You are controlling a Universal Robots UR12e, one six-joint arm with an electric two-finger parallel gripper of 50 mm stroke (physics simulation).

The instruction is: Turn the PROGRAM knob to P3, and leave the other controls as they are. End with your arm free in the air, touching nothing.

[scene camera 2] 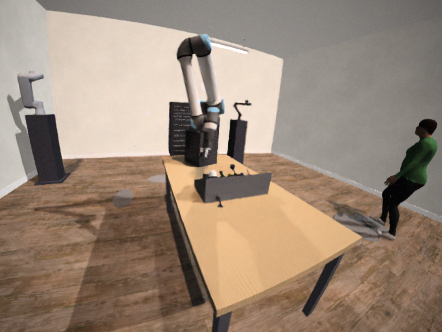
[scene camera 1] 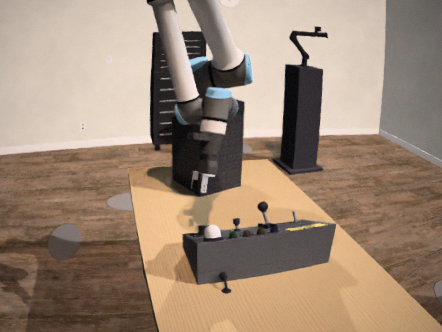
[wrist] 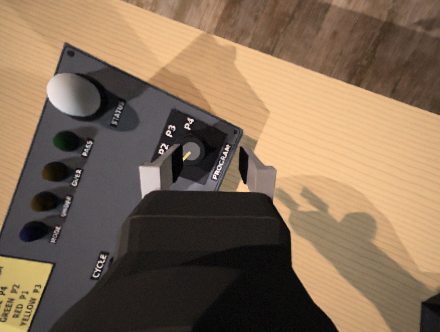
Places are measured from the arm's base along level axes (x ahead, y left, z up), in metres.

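Where they show: gripper, fingertip midpoint: (scene camera 2: 203,156) (scene camera 1: 198,190) (wrist: 211,157).
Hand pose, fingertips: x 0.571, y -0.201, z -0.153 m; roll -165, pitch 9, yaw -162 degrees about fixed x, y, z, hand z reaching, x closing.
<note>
After its pixels a point has its place.
The PROGRAM knob (scene camera 1: 203,229) {y -0.204, x 0.645, z -0.270 m} (wrist: 192,151) {y -0.195, x 0.620, z -0.267 m} is a round grey-topped dial near one corner of the dark control box (scene camera 1: 265,257) {y -0.046, x 0.833, z -0.306 m} (scene camera 2: 237,187) {y -0.055, x 0.833, z -0.298 m} (wrist: 125,165) {y -0.138, x 0.715, z -0.264 m}. In the wrist view its yellow pointer slants to the lower left, away from the P2 (wrist: 163,149) {y -0.181, x 0.670, z -0.279 m}, P3 (wrist: 170,131) {y -0.213, x 0.668, z -0.279 m} and P4 (wrist: 189,123) {y -0.235, x 0.646, z -0.289 m} labels. The P1 label does not show; the left finger covers part of the dial plate there. My gripper (scene camera 1: 199,183) {y -0.201, x 0.571, z -0.153 m} (scene camera 2: 205,152) {y -0.201, x 0.571, z -0.153 m} (wrist: 211,157) {y -0.201, x 0.571, z -0.153 m} is open and empty, above the box and apart from it. In the wrist view the knob shows between the fingers, nearer the left one.
The box also bears a white STATUS dome (scene camera 1: 212,232) {y -0.221, x 0.796, z -0.196 m} (scene camera 2: 212,173) {y -0.225, x 0.794, z -0.197 m} (wrist: 73,95) {y -0.214, x 0.757, z -0.191 m}, several coloured buttons, a ball-topped lever (scene camera 1: 263,206) {y 0.043, x 0.602, z -0.232 m}, a toggle (scene camera 1: 294,216) {y 0.161, x 0.645, z -0.274 m} and a yellow note (scene camera 1: 306,227) {y 0.116, x 0.811, z -0.230 m} (wrist: 25,290) {y 0.096, x 0.792, z -0.237 m}. A small black stand (scene camera 1: 225,283) {y -0.197, x 0.867, z -0.360 m} (scene camera 2: 220,202) {y -0.194, x 0.870, z -0.363 m} is beside the box. A person (scene camera 2: 414,162) stands at right.
</note>
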